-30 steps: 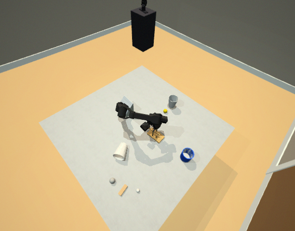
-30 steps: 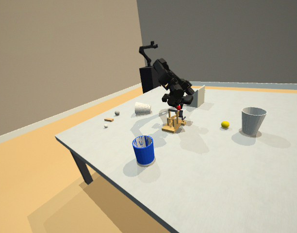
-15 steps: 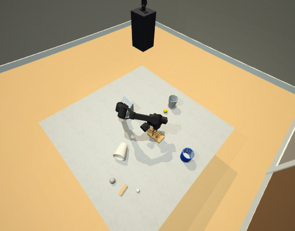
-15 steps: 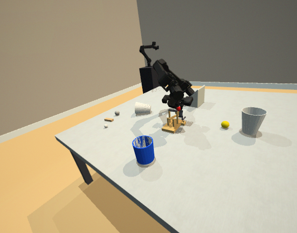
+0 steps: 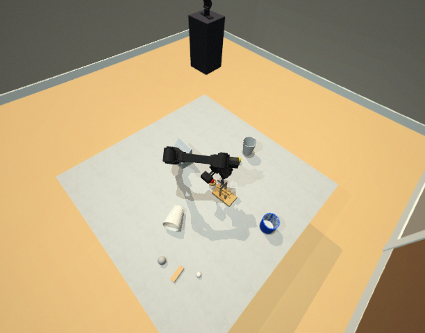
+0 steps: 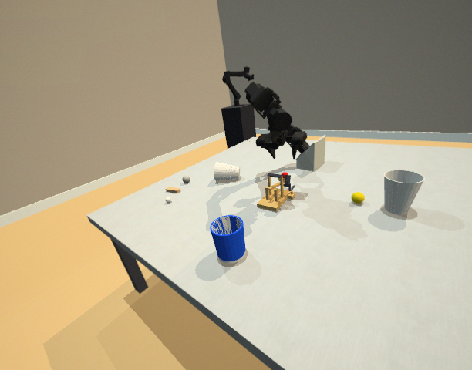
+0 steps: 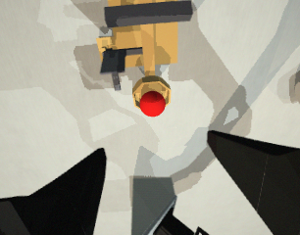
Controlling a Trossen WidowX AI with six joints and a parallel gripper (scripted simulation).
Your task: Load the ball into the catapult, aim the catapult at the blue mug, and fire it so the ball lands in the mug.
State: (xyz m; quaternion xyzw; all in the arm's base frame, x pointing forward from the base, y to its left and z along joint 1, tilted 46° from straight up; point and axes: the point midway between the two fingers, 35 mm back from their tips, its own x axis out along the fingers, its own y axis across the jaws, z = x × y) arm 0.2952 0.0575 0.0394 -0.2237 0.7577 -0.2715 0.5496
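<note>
Now: gripper tip 80 mm above the red ball. Also, from my gripper tip: yellow ball (270 mm to the left, 120 mm below); wooden catapult (90 mm below, 70 mm ahead, 20 mm to the left); blue mug (410 mm ahead, 110 mm below, 20 mm to the left).
</note>
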